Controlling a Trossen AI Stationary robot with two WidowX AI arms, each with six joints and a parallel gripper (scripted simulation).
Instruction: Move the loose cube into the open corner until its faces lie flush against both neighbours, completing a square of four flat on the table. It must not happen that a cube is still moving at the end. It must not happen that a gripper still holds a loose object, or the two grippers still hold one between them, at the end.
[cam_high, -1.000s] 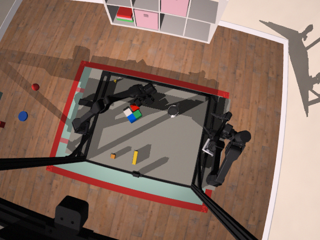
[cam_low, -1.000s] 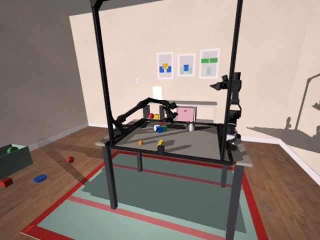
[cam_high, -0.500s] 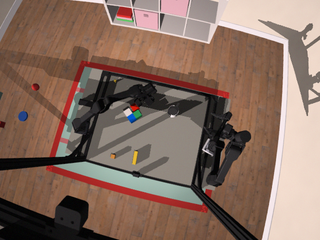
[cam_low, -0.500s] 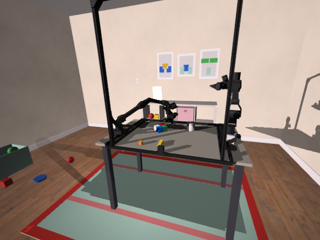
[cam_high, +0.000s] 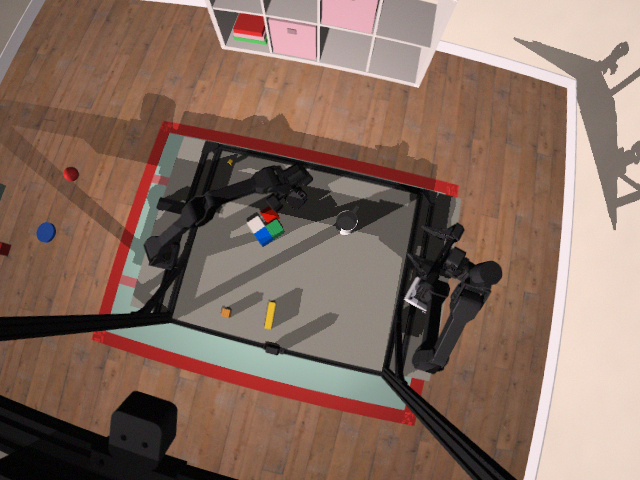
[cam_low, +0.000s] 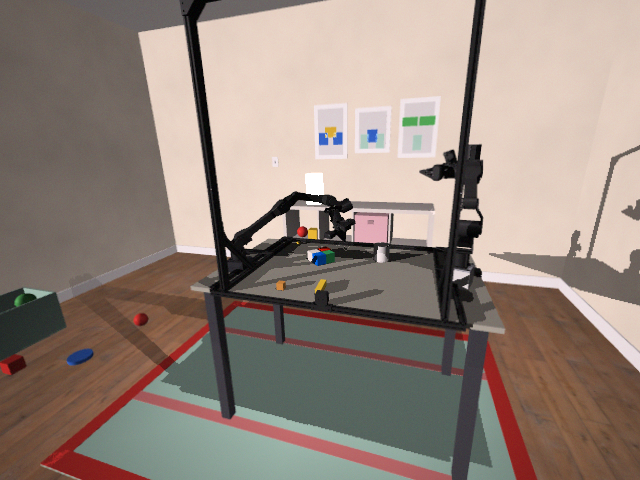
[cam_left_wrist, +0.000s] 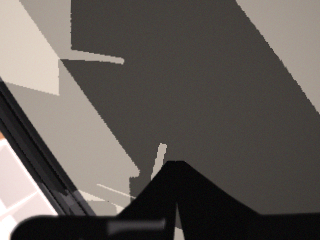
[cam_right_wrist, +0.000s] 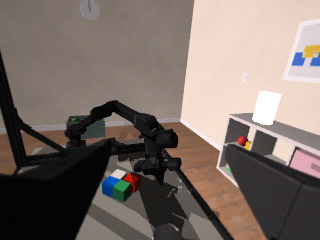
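Right now my left hand is 80 mm past the red cube, 90 mm to the right of it and 70 mm above it. Also, from my left hand: green cube: 140 mm behind, 60 mm to the left, 70 mm below; blue cube: 170 mm behind, 100 mm to the left, 70 mm below; white cube: 140 mm behind, 130 mm to the left, 70 mm below.
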